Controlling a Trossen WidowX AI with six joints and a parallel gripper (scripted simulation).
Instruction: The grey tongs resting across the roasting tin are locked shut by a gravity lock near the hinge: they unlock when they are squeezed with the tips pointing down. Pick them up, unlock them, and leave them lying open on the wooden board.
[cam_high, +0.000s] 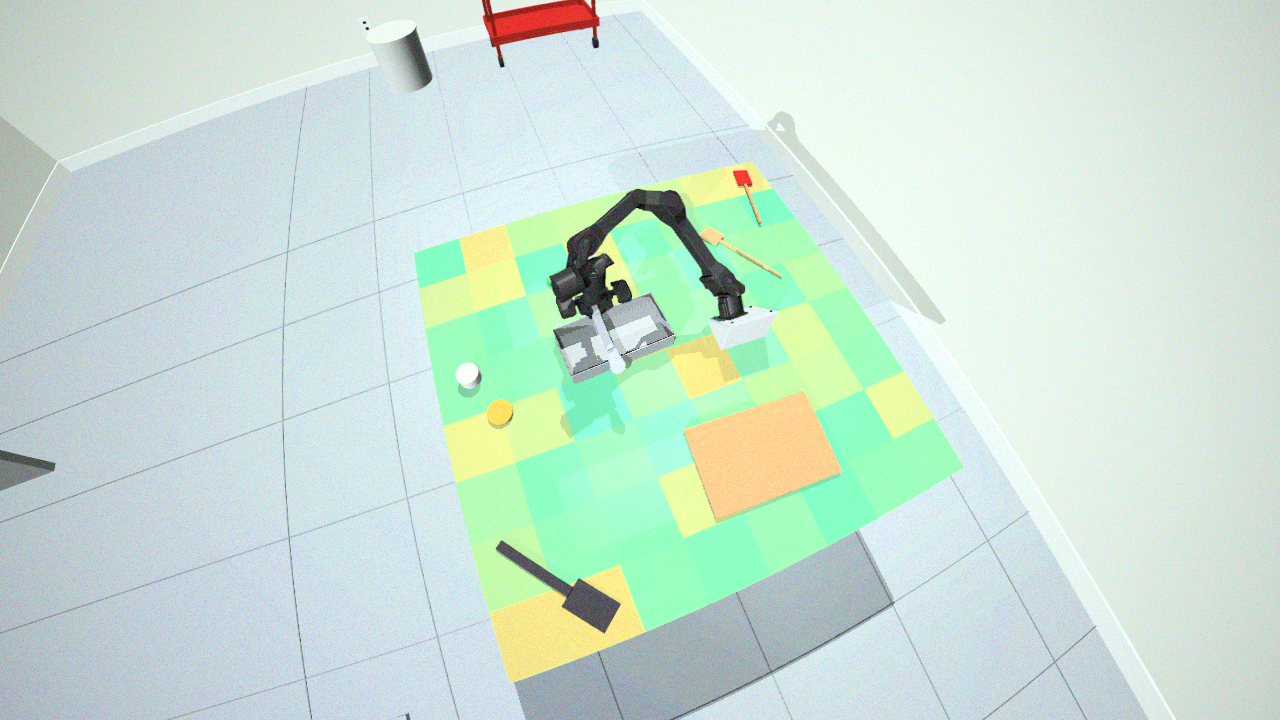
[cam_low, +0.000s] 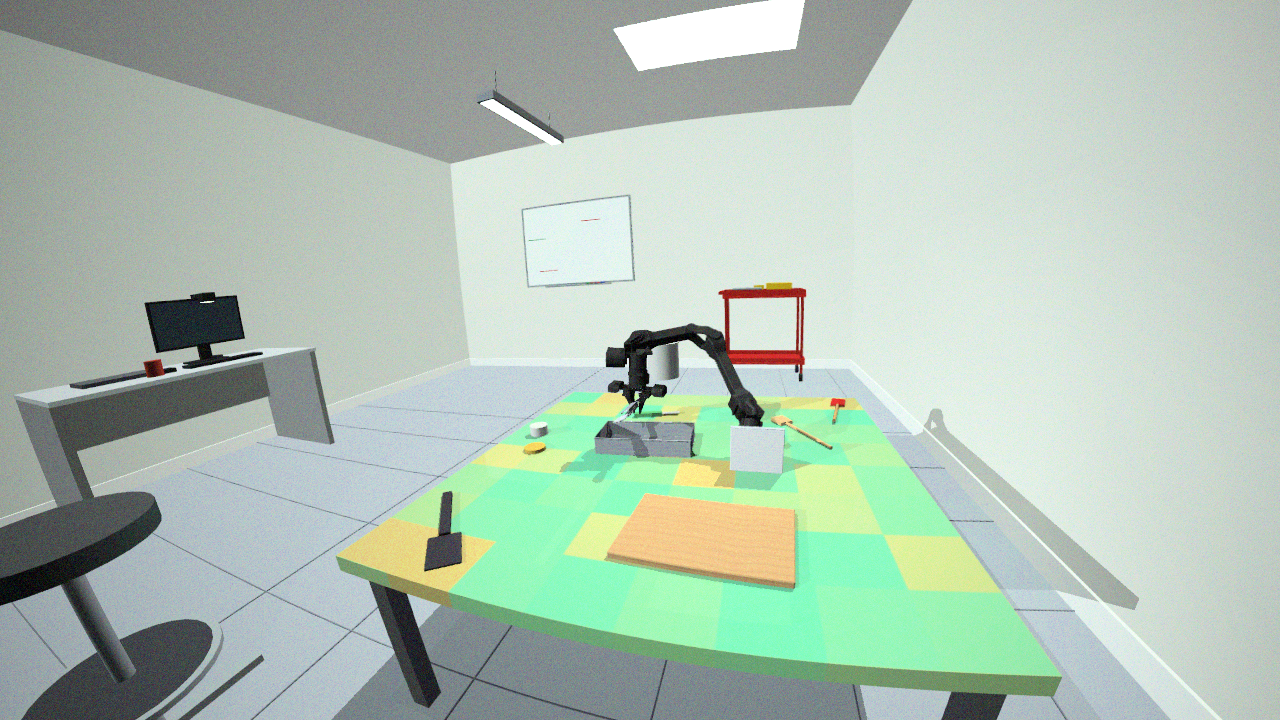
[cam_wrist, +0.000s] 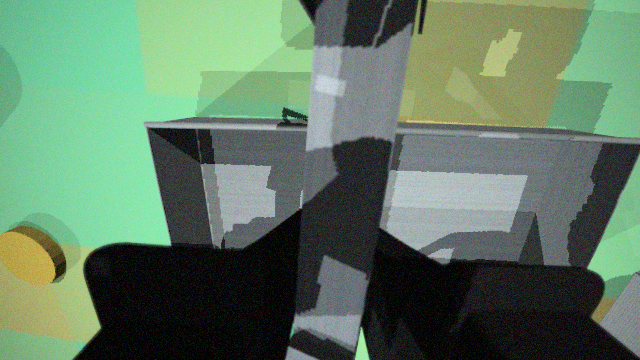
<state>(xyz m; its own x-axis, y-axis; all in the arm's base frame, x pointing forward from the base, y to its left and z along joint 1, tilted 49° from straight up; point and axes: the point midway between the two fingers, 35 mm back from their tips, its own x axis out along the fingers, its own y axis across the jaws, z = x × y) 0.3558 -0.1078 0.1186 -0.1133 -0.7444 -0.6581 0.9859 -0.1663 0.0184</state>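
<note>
Now: gripper tip 230 mm past the wooden board, 520 mm to the right of it and 90 mm above it. Also, from my gripper tip: roasting tin: 30 mm behind, 40 mm to the left, 70 mm below; black spatula: 370 mm ahead, 560 mm to the left, 90 mm below; red spatula: 750 mm behind, 300 mm to the right, 90 mm below.
</note>
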